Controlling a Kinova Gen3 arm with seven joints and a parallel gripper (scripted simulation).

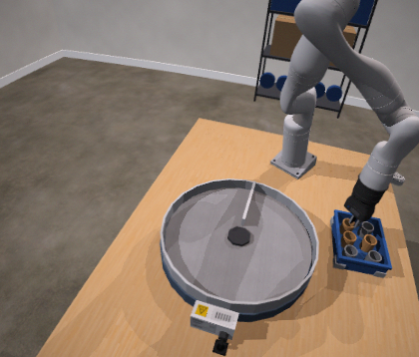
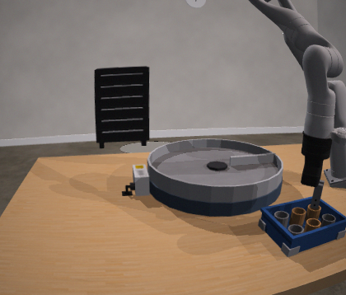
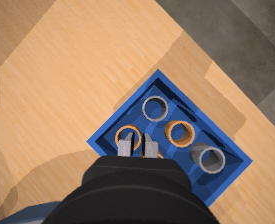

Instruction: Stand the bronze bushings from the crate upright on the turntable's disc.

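Right now the blue crate is 40 mm ahead of my hand, 30 mm to the left of it and 50 mm below it. From my hand the other things lie so: grey turntable disc (210 mm ahead, 290 mm to the right, 20 mm below).
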